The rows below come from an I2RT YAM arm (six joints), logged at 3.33 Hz.
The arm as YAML. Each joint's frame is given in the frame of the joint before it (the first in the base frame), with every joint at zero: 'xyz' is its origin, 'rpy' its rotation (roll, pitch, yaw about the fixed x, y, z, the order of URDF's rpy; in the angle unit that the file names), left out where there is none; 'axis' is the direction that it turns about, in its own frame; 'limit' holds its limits. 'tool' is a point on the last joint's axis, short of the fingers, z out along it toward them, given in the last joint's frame.
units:
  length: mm
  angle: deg
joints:
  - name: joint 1
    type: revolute
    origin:
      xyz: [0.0, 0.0, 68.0]
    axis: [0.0, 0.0, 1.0]
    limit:
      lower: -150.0
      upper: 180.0
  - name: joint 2
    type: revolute
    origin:
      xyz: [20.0, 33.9, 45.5]
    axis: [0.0, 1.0, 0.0]
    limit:
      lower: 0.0
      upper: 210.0
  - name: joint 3
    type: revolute
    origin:
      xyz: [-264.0, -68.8, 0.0]
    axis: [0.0, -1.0, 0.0]
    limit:
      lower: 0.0
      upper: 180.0
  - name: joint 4
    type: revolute
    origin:
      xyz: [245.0, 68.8, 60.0]
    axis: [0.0, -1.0, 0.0]
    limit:
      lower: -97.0
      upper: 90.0
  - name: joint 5
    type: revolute
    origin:
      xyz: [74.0, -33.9, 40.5]
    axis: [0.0, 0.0, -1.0]
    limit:
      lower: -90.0
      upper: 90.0
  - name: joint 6
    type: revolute
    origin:
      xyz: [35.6, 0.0, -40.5]
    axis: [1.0, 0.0, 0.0]
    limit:
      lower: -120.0
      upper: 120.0
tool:
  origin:
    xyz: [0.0, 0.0, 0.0]
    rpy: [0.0, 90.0, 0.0]
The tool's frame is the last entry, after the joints.
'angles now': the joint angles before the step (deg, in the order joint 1, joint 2, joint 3, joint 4, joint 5, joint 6). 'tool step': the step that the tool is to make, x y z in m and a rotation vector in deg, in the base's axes. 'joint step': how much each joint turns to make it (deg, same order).
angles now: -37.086, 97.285, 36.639, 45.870, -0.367, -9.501
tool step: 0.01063, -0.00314, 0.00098, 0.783, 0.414, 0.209
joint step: 0.692, 1.570, 2.712, -1.940, 0.367, 0.493
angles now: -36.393, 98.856, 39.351, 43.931, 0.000, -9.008
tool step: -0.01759, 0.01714, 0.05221, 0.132, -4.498, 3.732
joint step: 0.142, -13.344, -0.638, -9.091, -4.146, 1.837
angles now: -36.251, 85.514, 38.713, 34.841, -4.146, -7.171
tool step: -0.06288, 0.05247, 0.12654, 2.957, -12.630, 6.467
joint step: 0.123, -28.696, 7.253, -26.221, -7.521, 9.056
